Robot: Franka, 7 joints.
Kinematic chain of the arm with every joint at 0, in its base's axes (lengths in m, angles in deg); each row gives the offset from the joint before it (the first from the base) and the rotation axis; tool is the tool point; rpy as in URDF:
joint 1: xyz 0 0 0.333 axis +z
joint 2: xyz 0 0 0 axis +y
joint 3: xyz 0 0 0.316 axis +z
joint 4: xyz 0.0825 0 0 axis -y
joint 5: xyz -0.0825 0 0.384 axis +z
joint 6: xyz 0 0 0 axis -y
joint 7: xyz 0.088 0 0 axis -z
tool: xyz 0 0 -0.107 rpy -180 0 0
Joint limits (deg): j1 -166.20..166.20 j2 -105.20..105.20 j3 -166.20..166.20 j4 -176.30..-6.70 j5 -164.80..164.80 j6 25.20..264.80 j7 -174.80..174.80
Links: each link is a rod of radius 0.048 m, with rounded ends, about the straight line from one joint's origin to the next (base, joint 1, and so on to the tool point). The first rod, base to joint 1, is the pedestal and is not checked.
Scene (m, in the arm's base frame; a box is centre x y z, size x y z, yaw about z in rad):
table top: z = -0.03
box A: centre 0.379 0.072 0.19 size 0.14 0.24 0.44 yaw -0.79
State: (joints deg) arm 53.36 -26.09 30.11 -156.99 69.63 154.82 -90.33
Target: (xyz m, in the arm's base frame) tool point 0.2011 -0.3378 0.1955
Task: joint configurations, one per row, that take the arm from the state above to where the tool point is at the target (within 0.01 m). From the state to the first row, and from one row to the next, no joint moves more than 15 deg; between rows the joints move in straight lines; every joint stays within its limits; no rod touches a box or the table.
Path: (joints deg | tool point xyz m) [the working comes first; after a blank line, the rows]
Joints at the target: -13.48 9.32 -35.39 -153.37 71.08 167.76 -90.33
Straight joint move there: touches box A.

1: 39.42 -26.72 22.79 -147.35 76.30 155.54 -94.90 | 0.2254 0.3636 0.4575
2: 25.49 -27.35 15.48 -137.71 82.98 156.27 -99.46 | 0.3524 0.2747 0.5495
3: 11.55 -27.98 8.16 -128.07 89.65 156.99 -104.03 | 0.4314 0.1269 0.6417
4: -2.38 -28.61 0.85 -118.42 96.33 157.71 -108.59 | 0.4360 -0.0502 0.7299
5: -16.32 -29.24 -6.47 -108.78 103.00 158.44 -113.16 | 0.3576 -0.2174 0.8103
6: -30.25 -29.87 -13.78 -99.14 109.68 159.16 -117.72 | 0.2085 -0.3344 0.8802
7: -44.19 -30.50 -21.10 -89.50 116.35 159.89 -122.29 | 0.0191 -0.3716 0.9377
8: -38.05 -22.54 -23.96 -102.27 107.30 161.46 -115.90 | 0.1251 -0.4613 0.7876
9: -31.91 -14.57 -26.81 -115.05 98.24 163.04 -109.50 | 0.2062 -0.4907 0.6185
10: -25.76 -6.61 -29.67 -127.82 89.19 164.61 -103.11 | 0.2484 -0.4694 0.4518
11: -19.62 1.36 -32.53 -140.60 80.13 166.19 -96.72 | 0.2457 -0.4129 0.3058
12: -13.48 9.32 -35.39 -153.37 71.08 167.76 -90.33 | 0.2011 -0.3378 0.1955

